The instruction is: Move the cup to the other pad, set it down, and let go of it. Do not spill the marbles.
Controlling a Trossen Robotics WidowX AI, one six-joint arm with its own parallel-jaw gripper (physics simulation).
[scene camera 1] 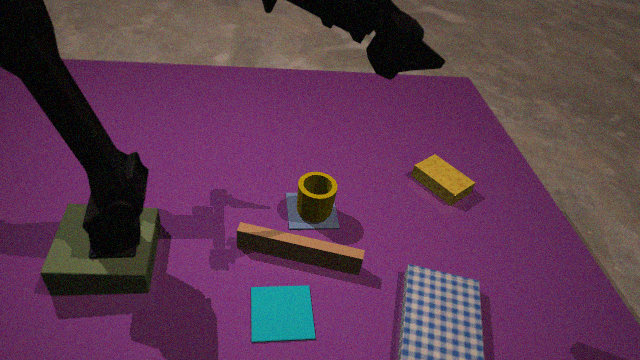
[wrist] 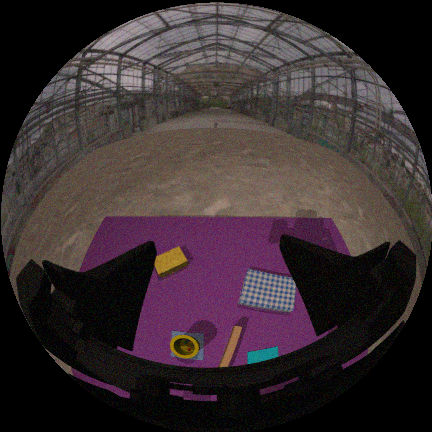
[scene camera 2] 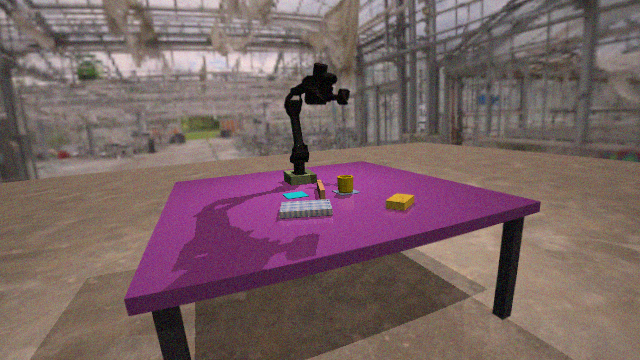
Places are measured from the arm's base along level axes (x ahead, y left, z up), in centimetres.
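Where they show: gripper, between the fingertips: [scene camera 1: 429, 47] [wrist: 218, 245] [scene camera 2: 336, 103]; arm's base, origin of its link: [scene camera 1: 114, 241] [scene camera 2: 299, 173].
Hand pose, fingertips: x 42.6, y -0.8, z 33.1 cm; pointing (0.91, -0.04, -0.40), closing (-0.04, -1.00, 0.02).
Observation:
Things, the pixels of their top centre, and the offset from my fingertips. "spot": a spot on its surface instead. Level surfaces: height alone.
- yellow cup, centre of its top: [scene camera 1: 317, 184] [wrist: 183, 346] [scene camera 2: 345, 176] dx -9.1, dy +8.4, dz -30.7 cm
- blue-grey pad, centre of its top: [scene camera 1: 312, 209] [wrist: 186, 345] [scene camera 2: 346, 191] dx -9.3, dy +8.8, dz -37.6 cm
- flat cyan square, a spot on its surface: [scene camera 1: 282, 314] [wrist: 264, 360] [scene camera 2: 294, 194] spot: dx -18.1, dy -12.5, dz -37.7 cm
- wooden bar, a spot on its surface: [scene camera 1: 300, 245] spot: dx -13.9, dy -2.6, dz -33.8 cm
- yellow sponge-like block, centre of its top: [scene camera 1: 444, 173] [wrist: 168, 259] [scene camera 2: 400, 197] dx +19.7, dy +13.9, dz -35.0 cm
- blue-and-white checked block, centre of its top: [scene camera 1: 443, 318] [wrist: 270, 289] [scene camera 2: 305, 205] dx +5.8, dy -17.8, dz -35.5 cm
- purple table, height of its surface: dz -38.0 cm
A yellow cup [scene camera 1: 316, 205] [scene camera 2: 345, 184] [wrist: 175, 350] stands upright on the blue-grey pad [scene camera 1: 294, 223] [scene camera 2: 356, 192] [wrist: 199, 355]. In the wrist view, small marbles [wrist: 186, 347] show inside it. The other pad, a flat cyan square [scene camera 1: 282, 314] [scene camera 2: 295, 195] [wrist: 263, 355], lies on the near side of a wooden bar in scene camera 1, with nothing on it. My gripper [wrist: 218, 245] is open and empty, high above the table; its two black fingers are wide apart in the wrist view. One finger shows at the top of scene camera 1.
The wooden bar [scene camera 1: 300, 245] [scene camera 2: 320, 189] [wrist: 231, 346] lies between the two pads. A yellow sponge-like block [scene camera 1: 443, 179] [scene camera 2: 400, 201] [wrist: 171, 261] and a blue-and-white checked block [scene camera 1: 442, 315] [scene camera 2: 305, 209] [wrist: 268, 291] lie on the purple table [scene camera 1: 175, 125] [scene camera 2: 425, 220] [wrist: 215, 270]. The arm stands on a green base [scene camera 1: 100, 282] [scene camera 2: 300, 178].

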